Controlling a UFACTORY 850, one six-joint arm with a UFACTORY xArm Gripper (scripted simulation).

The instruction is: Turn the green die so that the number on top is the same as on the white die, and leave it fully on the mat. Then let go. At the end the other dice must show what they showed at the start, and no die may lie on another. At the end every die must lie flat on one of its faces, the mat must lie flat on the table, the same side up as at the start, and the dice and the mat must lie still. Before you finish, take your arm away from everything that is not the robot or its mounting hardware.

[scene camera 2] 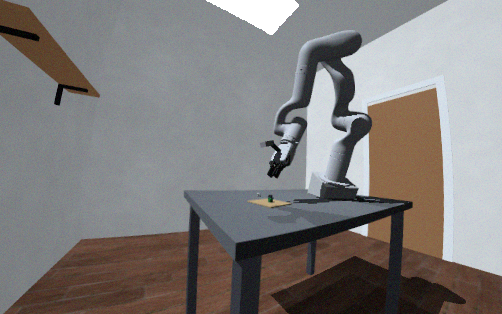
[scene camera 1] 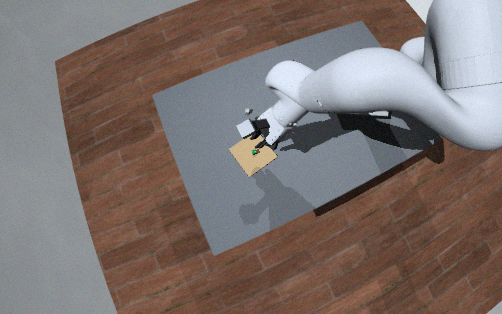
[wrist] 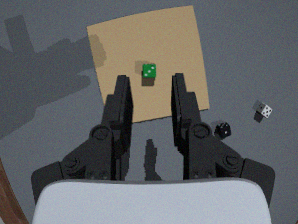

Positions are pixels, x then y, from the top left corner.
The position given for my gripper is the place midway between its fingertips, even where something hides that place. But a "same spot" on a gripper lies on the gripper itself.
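My gripper: visible in scene camera 2 (271, 176). Scene camera 1: gripper visible. Wrist view: gripper visible. Same spot on my gripper: (wrist: 207, 157) and (scene camera 1: 257, 130).
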